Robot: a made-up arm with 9 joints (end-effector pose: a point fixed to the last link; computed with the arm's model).
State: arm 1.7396 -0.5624 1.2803 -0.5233 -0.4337 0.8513 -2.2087 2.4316 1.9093
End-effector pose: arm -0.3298 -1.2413 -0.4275 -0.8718 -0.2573 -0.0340
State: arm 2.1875 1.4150 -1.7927 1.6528 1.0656 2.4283 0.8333 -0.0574 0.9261
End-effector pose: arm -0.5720 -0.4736 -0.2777 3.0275 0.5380 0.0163
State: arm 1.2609 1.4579 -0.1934 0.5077 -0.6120 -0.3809 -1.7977 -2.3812 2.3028
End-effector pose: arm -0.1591 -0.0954 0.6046 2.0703 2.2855 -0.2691
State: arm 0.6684 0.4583 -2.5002 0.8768 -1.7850 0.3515 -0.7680 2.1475 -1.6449
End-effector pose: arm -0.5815 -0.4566 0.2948 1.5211 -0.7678 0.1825
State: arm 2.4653 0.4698 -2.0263 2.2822 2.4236 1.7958 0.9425 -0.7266 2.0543
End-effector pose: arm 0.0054 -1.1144 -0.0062 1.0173 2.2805 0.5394
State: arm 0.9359 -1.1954 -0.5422 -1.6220 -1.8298 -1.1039 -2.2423 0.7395 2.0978
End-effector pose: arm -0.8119 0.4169 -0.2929 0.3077 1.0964 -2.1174
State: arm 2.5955 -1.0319 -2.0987 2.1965 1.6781 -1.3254 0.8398 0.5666 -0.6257
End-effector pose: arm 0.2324 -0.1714 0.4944 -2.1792 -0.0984 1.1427
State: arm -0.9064 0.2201 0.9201 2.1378 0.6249 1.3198 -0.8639 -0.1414 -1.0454
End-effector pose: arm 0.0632 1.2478 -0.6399 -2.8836 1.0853 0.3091
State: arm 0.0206 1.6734 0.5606 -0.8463 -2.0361 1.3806 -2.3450 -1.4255 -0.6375
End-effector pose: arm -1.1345 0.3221 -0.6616 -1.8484 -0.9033 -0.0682
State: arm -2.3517 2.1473 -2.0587 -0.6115 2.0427 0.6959 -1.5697 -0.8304 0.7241
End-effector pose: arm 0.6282 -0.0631 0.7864 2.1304 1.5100 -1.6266
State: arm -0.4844 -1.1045 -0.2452 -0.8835 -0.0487 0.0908 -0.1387 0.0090 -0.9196
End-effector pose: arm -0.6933 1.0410 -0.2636 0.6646 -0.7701 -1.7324
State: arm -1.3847 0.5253 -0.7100 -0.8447 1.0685 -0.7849 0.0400 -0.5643 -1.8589
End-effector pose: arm -0.0809 0.9582 -0.4265 2.7261 -0.3671 -0.4083
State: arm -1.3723 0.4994 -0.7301 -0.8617 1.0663 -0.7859 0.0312 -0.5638 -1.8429
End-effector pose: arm -0.0806 0.9553 -0.4490 2.7334 -0.3608 -0.3290
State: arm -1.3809 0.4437 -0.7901 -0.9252 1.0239 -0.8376 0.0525 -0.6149 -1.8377
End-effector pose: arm 0.0008 0.9605 -0.4998 2.7240 -0.5546 -0.1039
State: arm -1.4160 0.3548 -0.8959 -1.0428 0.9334 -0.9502 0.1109 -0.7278 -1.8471
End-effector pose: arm 0.1870 0.9570 -0.5472 2.6498 -0.9719 0.2980
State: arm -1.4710 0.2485 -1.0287 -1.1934 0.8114 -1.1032 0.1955 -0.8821 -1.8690
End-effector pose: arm 0.4247 0.9190 -0.5303 2.4560 -1.4976 0.8174
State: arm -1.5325 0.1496 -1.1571 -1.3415 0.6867 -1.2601 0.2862 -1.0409 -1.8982
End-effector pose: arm 0.6150 0.8539 -0.4469 -2.0643 1.8767 -1.2762
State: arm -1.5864 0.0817 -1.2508 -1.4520 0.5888 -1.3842 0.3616 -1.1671 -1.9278
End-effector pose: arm 0.7145 0.7941 -0.3601 -1.5706 1.9045 -1.4457
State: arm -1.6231 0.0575 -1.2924 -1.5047 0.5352 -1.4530 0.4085 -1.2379 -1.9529
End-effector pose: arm 0.7489 0.7587 -0.3146 -1.3278 1.8925 -1.4829
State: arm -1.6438 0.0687 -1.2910 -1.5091 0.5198 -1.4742 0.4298 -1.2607 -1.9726
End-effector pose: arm 0.7536 0.7446 -0.3059 -1.2725 1.9158 -1.4596
